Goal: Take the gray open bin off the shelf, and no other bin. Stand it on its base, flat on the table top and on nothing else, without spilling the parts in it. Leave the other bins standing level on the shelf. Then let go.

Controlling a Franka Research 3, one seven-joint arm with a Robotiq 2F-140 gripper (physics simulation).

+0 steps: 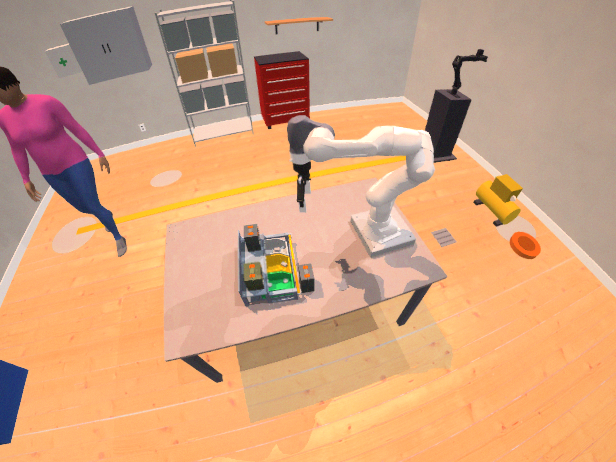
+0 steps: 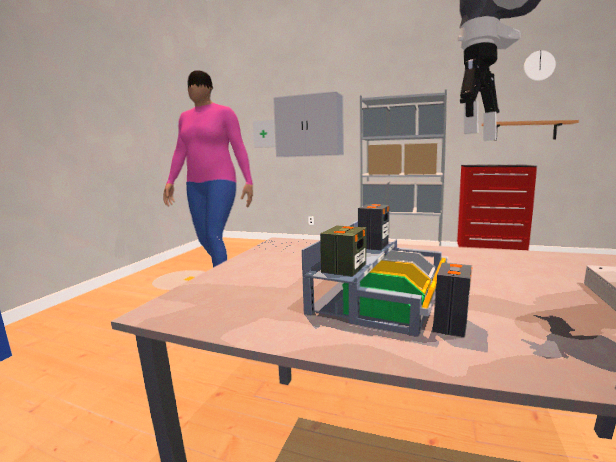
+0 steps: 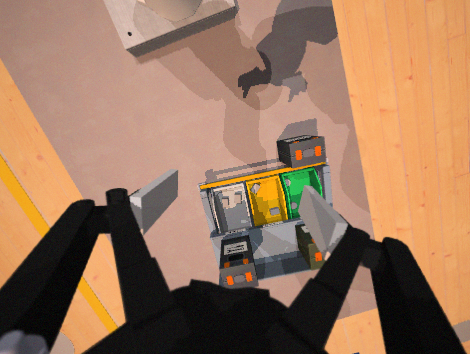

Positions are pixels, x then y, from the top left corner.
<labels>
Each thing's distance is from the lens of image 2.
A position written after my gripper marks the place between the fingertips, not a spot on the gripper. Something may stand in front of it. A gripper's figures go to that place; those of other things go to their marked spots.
my gripper (image 2: 481, 136): 0.92 m
green bin (image 2: 393, 311): 0.78 m
dark case (image 2: 453, 281): 0.73 m
yellow bin (image 2: 410, 271): 0.96 m
The marked spots on the green bin and the yellow bin are 0.21 m apart.
</labels>
